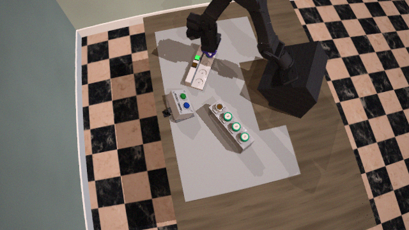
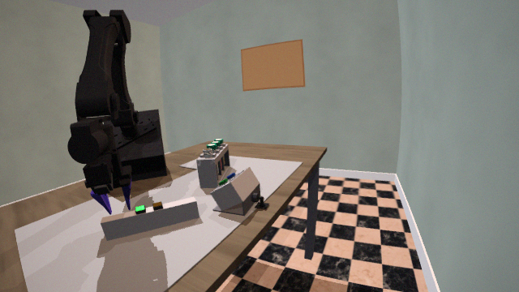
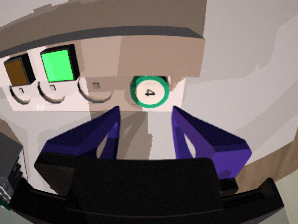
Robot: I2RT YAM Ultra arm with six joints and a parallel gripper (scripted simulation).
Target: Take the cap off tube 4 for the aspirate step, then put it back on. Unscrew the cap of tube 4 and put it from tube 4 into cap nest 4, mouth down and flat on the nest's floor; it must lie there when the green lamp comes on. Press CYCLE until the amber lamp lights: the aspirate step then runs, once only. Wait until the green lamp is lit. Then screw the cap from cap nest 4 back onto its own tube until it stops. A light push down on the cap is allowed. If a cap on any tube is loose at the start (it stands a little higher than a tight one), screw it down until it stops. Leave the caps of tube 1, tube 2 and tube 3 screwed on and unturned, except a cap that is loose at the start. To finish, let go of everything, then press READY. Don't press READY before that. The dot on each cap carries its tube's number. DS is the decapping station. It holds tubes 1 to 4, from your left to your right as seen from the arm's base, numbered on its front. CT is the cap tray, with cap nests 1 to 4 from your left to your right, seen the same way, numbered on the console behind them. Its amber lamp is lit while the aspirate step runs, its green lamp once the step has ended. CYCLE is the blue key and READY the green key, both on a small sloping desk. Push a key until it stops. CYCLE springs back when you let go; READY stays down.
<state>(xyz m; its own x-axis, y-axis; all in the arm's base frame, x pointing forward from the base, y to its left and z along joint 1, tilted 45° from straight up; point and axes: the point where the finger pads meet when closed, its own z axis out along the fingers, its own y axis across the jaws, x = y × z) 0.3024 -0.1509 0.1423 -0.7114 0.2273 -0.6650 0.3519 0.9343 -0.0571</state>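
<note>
My hand is 350 mm to the right of the cap 3 and 70 mm below it. The rest, counted from my hand: cap 2 (400 mm to the left, 70 mm above, 20 mm behind); then green ready key (210 mm to the left, 160 mm ahead, 30 mm above); then blue cycle key (260 mm to the left, 150 mm ahead, 30 mm above).
</note>
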